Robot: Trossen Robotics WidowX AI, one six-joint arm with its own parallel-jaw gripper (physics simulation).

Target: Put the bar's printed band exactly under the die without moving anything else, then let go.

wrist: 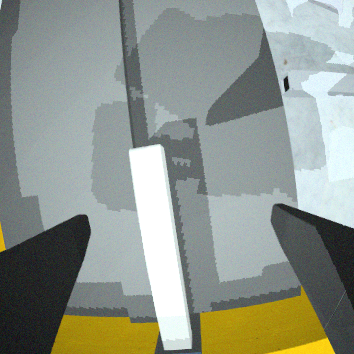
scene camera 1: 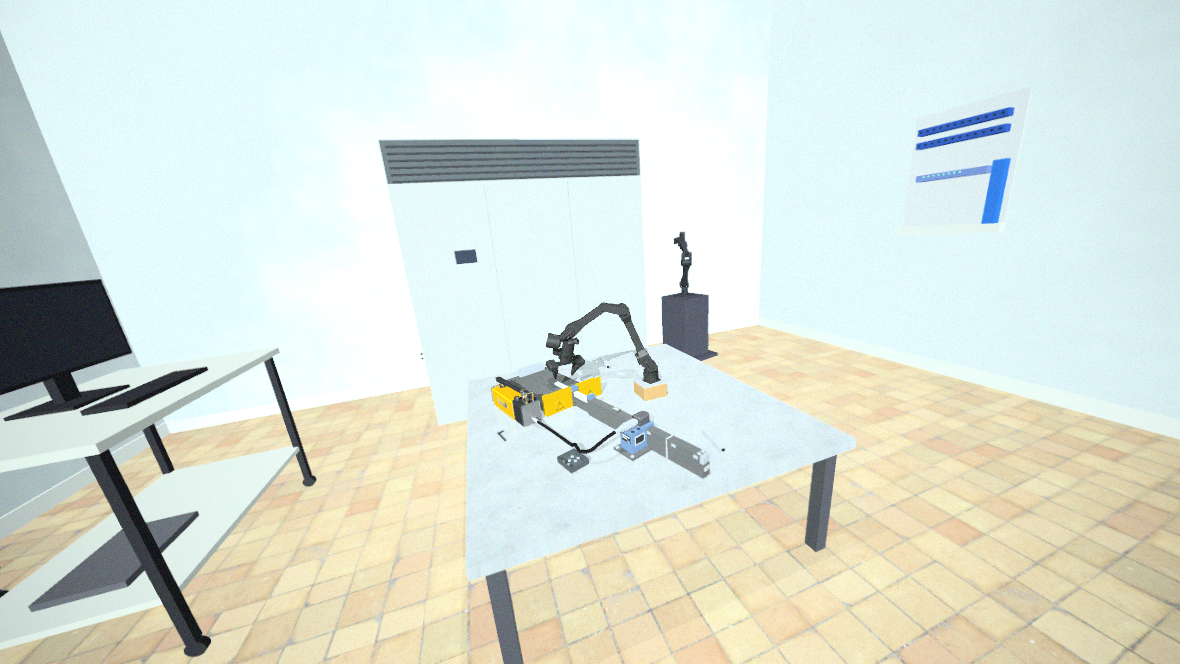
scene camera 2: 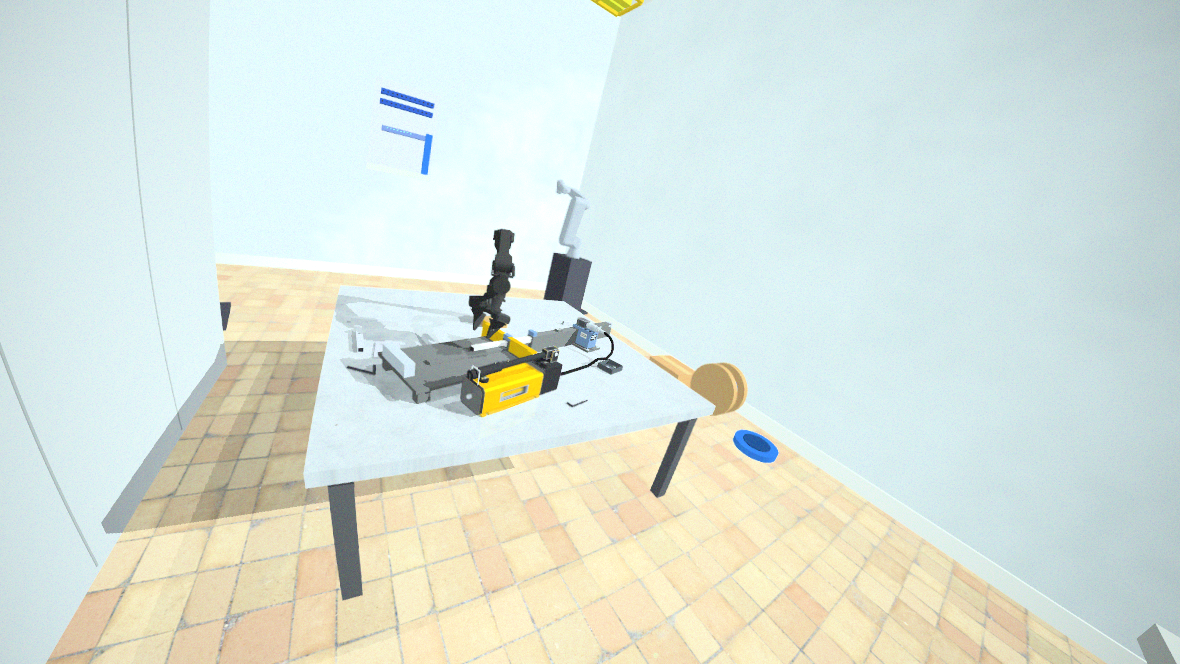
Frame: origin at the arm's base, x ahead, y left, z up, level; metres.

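Seen in the pictures: gripper, fingertip midpoint: (wrist: 180, 219) (scene camera 1: 563, 376) (scene camera 2: 480, 334); arm's base, origin of the base link: (scene camera 1: 651, 380).
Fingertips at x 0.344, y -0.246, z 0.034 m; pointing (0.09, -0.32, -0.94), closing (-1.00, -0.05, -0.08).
Observation:
Offsets run from my fingertips to a thing's top centre. "pt": to the spot under its first point. Level surfaces: height alone.
The bar {pt dx +0.014, dy +0.012, dz -0.032 m} (scene camera 1: 562, 384) (scene camera 2: 488, 344) (wrist: 157, 240) is long and white. It lies lengthwise above the slot of the grey machine bed {dz -0.052 m} (scene camera 2: 445, 365) (wrist: 60, 150), its near end over a gap between yellow panels. My gripper (scene camera 1: 563, 376) (scene camera 2: 486, 330) (wrist: 180, 219) is open and pointed down just above the bar. In the wrist view its black fingers stand apart on either side of the bar, the left one nearer. No printed band can be made out on the bar. A blue unit {pt dx +0.019, dy +0.591, dz -0.034 m} (scene camera 1: 633, 438) (scene camera 2: 586, 336) sits at the long grey beam (scene camera 1: 606, 414); I cannot tell whether it holds the die.
Yellow panels (scene camera 1: 557, 402) (wrist: 260, 325) stand across the bed's end. A yellow housing {pt dx +0.294, dy +0.004, dz -0.022 m} (scene camera 1: 505, 398) (scene camera 2: 513, 390) stands beside the bed. A black cable {pt dx +0.183, dy +0.481, dz -0.063 m} (scene camera 1: 577, 447) runs by a control box {pt dx +0.210, dy +0.488, dz -0.100 m} (scene camera 1: 572, 460) (scene camera 2: 609, 366). A white block {pt dx +0.099, dy -0.303, dz -0.016 m} (scene camera 2: 398, 360) sits at the bed's far end.

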